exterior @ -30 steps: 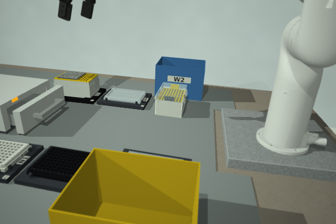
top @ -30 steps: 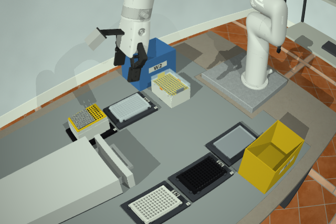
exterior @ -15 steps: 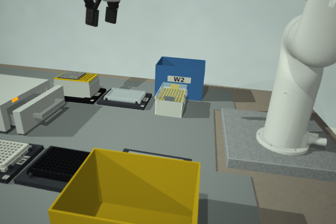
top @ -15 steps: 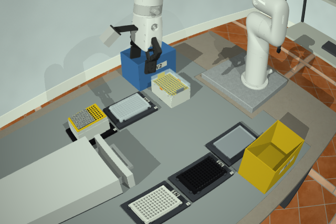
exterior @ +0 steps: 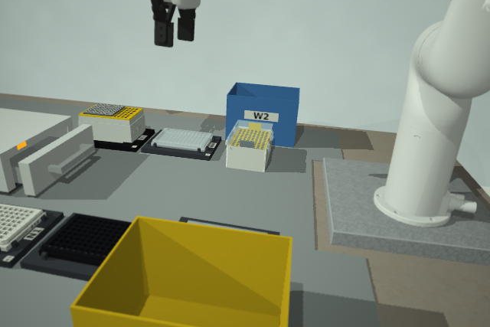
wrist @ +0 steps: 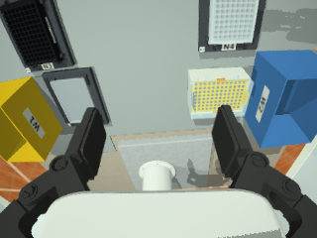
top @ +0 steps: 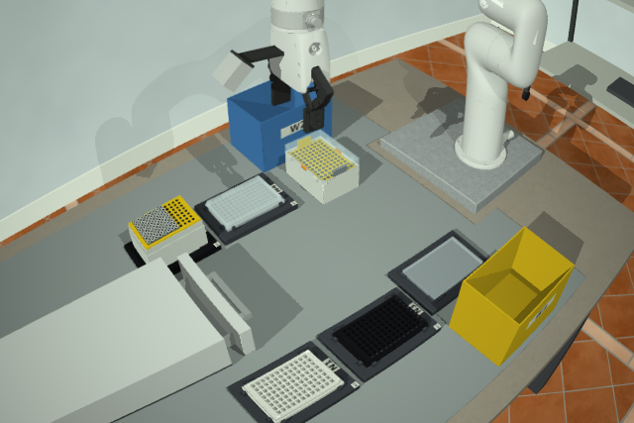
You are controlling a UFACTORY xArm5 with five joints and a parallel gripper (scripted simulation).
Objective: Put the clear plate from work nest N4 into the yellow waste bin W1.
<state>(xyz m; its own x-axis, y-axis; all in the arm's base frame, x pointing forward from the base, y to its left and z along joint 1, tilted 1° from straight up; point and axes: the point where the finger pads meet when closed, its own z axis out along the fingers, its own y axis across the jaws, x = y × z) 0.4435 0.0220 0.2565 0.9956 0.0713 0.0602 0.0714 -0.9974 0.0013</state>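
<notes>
Now: hand 26 cm above the clear plate, 13 cm to the left of it and 5 cm short of it. Also, from my hand: work nest N4 (27 cm below, 13 cm to the right, 5 cm ahead); then yellow-topped rack (22 cm below, 22 cm ahead, 10 cm to the right); then tip box (23 cm below, 13 cm to the right, 11 cm behind).
</notes>
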